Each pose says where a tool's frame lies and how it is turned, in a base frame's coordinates. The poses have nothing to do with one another.
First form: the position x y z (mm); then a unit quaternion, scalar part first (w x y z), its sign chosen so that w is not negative.
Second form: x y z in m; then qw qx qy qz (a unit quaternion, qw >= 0). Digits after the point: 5 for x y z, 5 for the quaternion.
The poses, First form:
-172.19 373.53 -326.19 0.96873 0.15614 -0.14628 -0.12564
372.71 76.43 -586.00 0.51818 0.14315 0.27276 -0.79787
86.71 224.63 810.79 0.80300 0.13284 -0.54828 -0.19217
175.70 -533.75 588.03 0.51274 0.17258 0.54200 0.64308
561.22 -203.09 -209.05 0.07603 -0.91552 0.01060 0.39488
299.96 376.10 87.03 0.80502 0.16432 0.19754 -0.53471
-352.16 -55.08 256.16 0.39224 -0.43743 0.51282 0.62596
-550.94 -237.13 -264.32 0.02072 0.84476 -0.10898 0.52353
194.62 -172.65 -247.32 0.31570 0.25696 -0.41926 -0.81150
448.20 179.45 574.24 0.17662 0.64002 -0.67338 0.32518
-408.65 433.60 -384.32 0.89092 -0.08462 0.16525 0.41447
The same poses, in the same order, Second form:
-0.17219 0.37353 -0.32619 0.96873 0.15614 -0.14628 -0.12564
0.37271 0.07643 -0.58600 0.51818 0.14315 0.27276 -0.79787
0.08671 0.22463 0.81079 0.80300 0.13284 -0.54828 -0.19217
0.17570 -0.53375 0.58803 0.51274 0.17258 0.54200 0.64308
0.56122 -0.20309 -0.20905 0.07603 -0.91552 0.01060 0.39488
0.29996 0.37610 0.08703 0.80502 0.16432 0.19754 -0.53471
-0.35216 -0.05508 0.25616 0.39224 -0.43743 0.51282 0.62596
-0.55094 -0.23713 -0.26432 0.02072 0.84476 -0.10898 0.52353
0.19462 -0.17265 -0.24732 0.31570 0.25696 -0.41926 -0.81150
0.44820 0.17945 0.57424 0.17662 0.64002 -0.67338 0.32518
-0.40865 0.43360 -0.38432 0.89092 -0.08462 0.16525 0.41447

